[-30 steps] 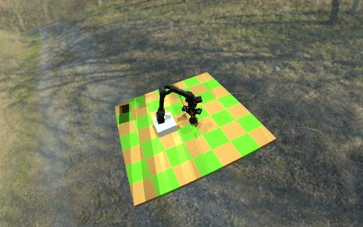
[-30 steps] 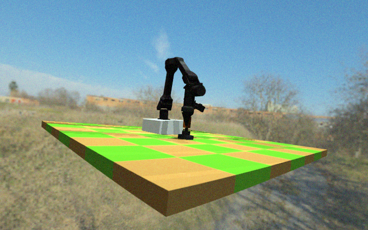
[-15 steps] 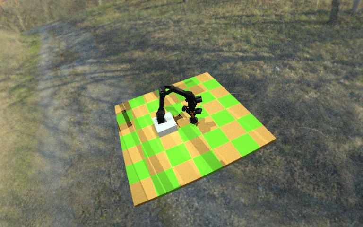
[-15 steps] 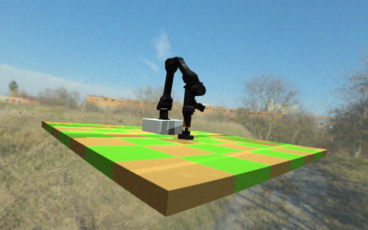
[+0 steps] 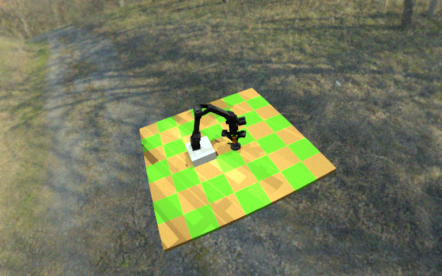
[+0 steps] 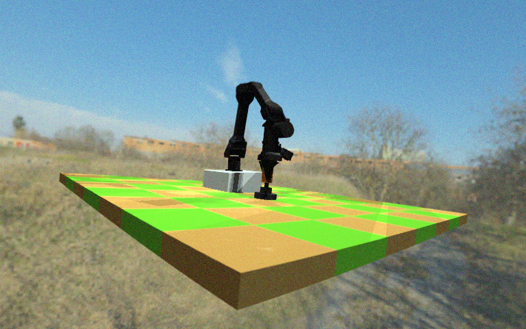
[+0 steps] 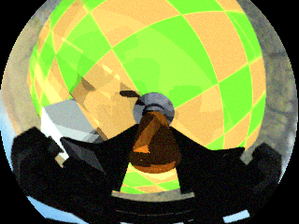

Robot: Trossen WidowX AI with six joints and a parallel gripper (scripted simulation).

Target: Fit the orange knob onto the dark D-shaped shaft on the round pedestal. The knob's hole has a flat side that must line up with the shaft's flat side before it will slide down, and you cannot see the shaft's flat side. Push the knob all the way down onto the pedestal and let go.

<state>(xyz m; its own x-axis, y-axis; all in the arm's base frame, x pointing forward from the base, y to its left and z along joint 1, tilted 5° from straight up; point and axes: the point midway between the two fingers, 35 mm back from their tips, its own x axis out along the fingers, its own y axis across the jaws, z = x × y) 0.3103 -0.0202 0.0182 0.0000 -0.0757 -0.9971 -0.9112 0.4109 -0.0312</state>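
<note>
My gripper tip is now 2 cm below the orange knob. The rest, counted from my gripper tip: round dark pedestal (4 cm below).
</note>
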